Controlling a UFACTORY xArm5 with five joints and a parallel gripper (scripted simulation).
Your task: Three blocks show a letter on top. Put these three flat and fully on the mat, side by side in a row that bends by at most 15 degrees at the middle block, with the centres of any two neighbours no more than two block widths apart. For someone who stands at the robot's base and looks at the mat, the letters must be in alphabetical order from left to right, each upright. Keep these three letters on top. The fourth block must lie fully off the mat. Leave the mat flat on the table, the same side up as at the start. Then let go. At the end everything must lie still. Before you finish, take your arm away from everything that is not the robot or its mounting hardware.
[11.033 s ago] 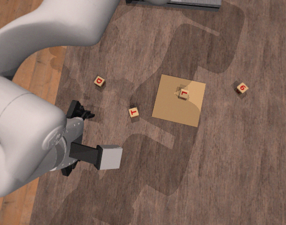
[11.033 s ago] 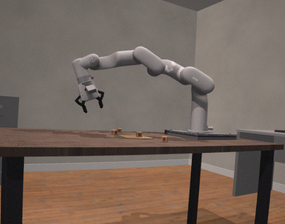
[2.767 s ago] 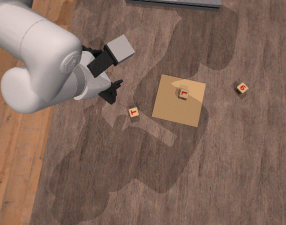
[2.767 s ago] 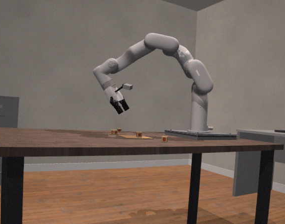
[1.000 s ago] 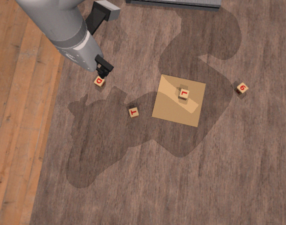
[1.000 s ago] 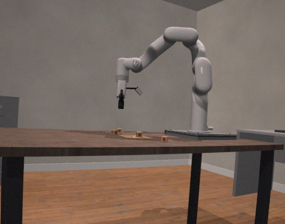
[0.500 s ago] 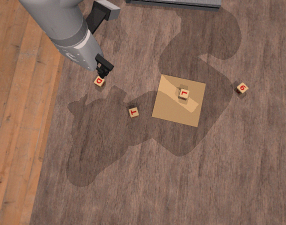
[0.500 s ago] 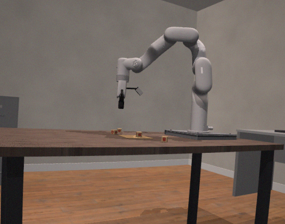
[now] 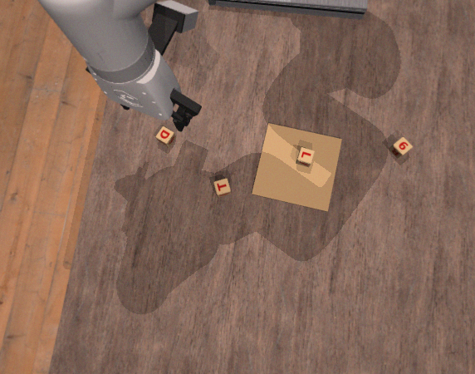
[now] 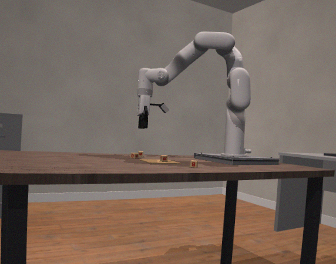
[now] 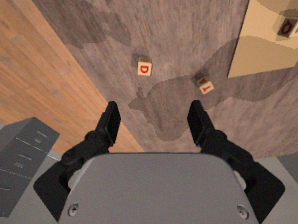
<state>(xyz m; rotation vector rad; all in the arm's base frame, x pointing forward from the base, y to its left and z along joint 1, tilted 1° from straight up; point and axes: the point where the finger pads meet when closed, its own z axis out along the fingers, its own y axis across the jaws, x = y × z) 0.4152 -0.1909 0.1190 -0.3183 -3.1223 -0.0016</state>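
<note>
The tan mat is 240 mm to the left of my hand and 150 mm below it.
</note>
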